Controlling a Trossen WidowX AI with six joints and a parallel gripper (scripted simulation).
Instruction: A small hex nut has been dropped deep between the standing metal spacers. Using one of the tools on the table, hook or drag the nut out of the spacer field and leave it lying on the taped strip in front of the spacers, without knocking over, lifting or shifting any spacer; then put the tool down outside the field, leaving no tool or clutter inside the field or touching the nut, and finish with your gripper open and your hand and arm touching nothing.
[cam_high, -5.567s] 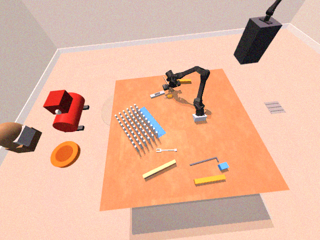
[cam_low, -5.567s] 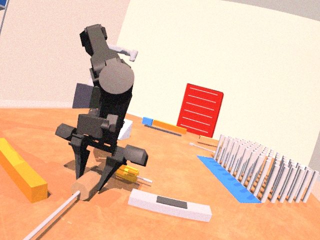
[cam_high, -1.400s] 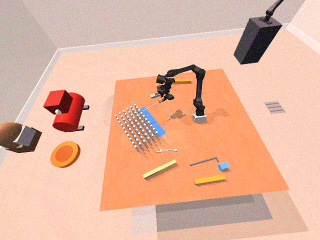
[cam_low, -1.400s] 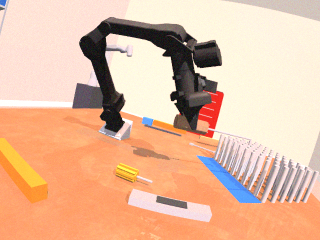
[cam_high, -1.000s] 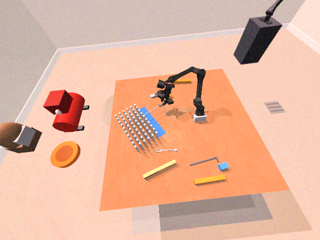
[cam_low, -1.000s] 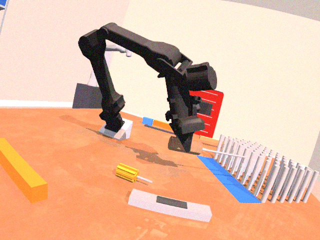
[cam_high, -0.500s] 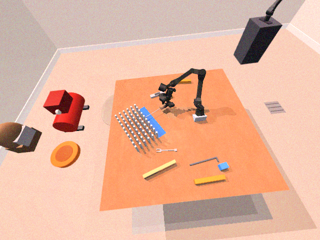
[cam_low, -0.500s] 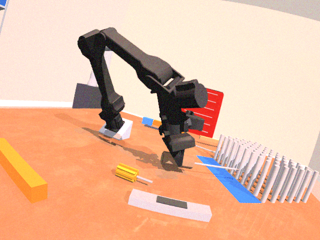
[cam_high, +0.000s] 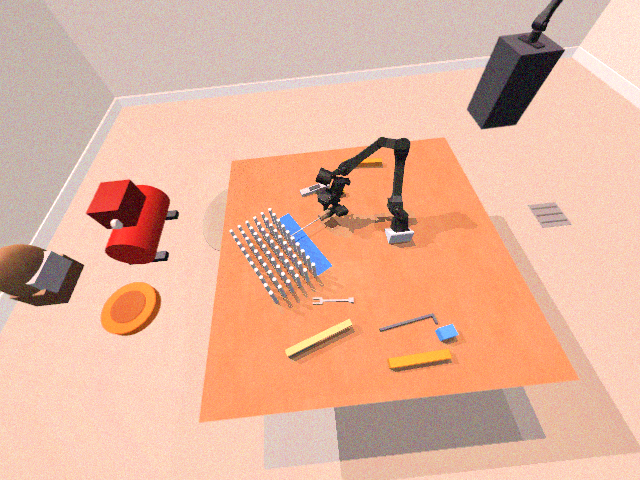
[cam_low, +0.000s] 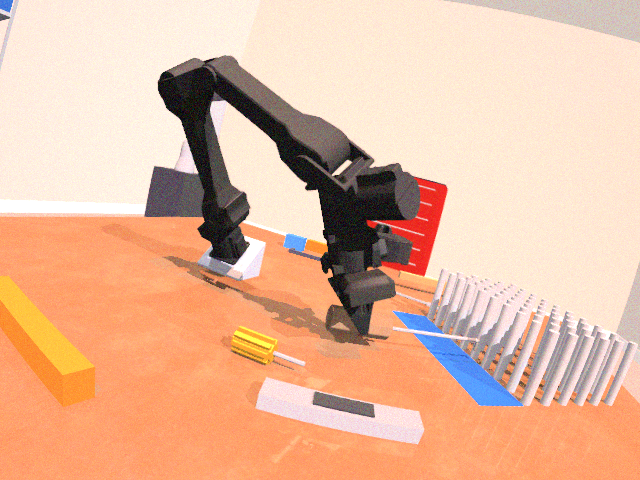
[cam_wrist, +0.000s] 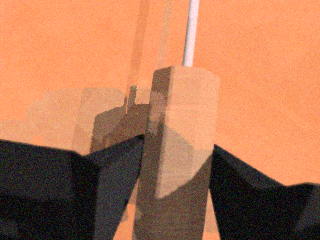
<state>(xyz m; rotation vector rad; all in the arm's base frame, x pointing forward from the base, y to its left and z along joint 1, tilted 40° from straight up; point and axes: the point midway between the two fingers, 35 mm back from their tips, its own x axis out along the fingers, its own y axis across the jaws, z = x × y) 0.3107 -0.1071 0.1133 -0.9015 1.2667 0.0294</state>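
The blue taped strip lies 140 mm ahead of my gripper tip, 120 mm to the left of it and 30 mm below it. Round my gripper tip: hex nut 290 mm ahead, 160 mm to the left, 30 mm below; wooden-handled tool 90 mm ahead, 50 mm to the left; yellow-handled screwdriver 80 mm behind, 150 mm to the right, 10 mm below.
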